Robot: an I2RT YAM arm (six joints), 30 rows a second.
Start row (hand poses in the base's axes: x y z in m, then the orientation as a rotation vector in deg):
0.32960, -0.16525, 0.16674, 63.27, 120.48, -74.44
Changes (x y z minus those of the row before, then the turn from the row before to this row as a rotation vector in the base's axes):
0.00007, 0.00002, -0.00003, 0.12, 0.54, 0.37
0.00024, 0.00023, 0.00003, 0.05, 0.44, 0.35
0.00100, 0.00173, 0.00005, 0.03, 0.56, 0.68
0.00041, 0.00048, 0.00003, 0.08, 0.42, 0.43
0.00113, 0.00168, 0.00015, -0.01, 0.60, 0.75
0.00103, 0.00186, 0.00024, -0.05, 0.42, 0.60
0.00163, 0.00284, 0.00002, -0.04, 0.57, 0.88
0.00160, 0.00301, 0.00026, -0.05, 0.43, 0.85
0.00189, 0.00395, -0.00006, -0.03, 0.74, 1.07
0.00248, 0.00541, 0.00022, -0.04, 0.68, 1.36
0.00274, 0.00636, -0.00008, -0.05, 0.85, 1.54
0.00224, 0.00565, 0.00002, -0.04, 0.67, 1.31
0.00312, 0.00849, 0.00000, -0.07, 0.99, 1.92
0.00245, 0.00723, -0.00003, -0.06, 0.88, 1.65
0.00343, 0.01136, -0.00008, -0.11, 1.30, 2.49
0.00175, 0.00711, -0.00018, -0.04, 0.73, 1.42
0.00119, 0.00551, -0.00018, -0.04, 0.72, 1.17
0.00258, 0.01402, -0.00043, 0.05, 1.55, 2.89
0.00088, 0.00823, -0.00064, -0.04, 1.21, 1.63
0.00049, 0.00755, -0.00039, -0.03, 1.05, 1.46
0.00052, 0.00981, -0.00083, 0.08, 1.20, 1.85
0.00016, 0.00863, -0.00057, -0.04, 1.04, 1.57
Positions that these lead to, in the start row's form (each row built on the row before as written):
0.32967, -0.16523, 0.16671, 62.65, 121.08, -74.60
0.32991, -0.16500, 0.16674, 62.06, 121.54, -74.75
0.33091, -0.16327, 0.16679, 61.01, 122.16, -74.86
0.33132, -0.16279, 0.16682, 60.34, 122.65, -74.92
0.33245, -0.16111, 0.16697, 59.17, 123.27, -75.06
0.33348, -0.15925, 0.16721, 58.24, 123.68, -75.16
0.33511, -0.15641, 0.16723, 56.91, 124.27, -75.24
0.33671, -0.15340, 0.16749, 55.67, 124.73, -75.23
0.33860, -0.14945, 0.16743, 54.02, 125.47, -75.33
0.34108, -0.14404, 0.16765, 52.04, 126.20, -75.25
0.34382, -0.13768, 0.16757, 49.75, 127.06, -75.21
0.34606, -0.13203, 0.16759, 47.82, 127.73, -75.12
0.34918, -0.12354, 0.16759, 44.98, 128.68, -74.99
0.35163, -0.11631, 0.16756, 42.51, 129.48, -74.88
0.35506, -0.10495, 0.16748, 38.78, 130.59, -74.68
0.35681, -0.09784, 0.16730, 36.66, 131.20, -74.52
0.35800, -0.09233, 0.16712, 34.84, 131.78, -74.46
0.36058, -0.07831, 0.16669, 30.50, 133.07, -73.97
0.36146, -0.07008, 0.16605, 27.84, 133.97, -73.93
0.36195, -0.06253, 0.16566, 25.47, 134.73, -73.85
0.36247, -0.05272, 0.16483, 22.56, 135.63, -73.53
0.36263, -0.04409, 0.16426, 20.03, 136.30, -73.37

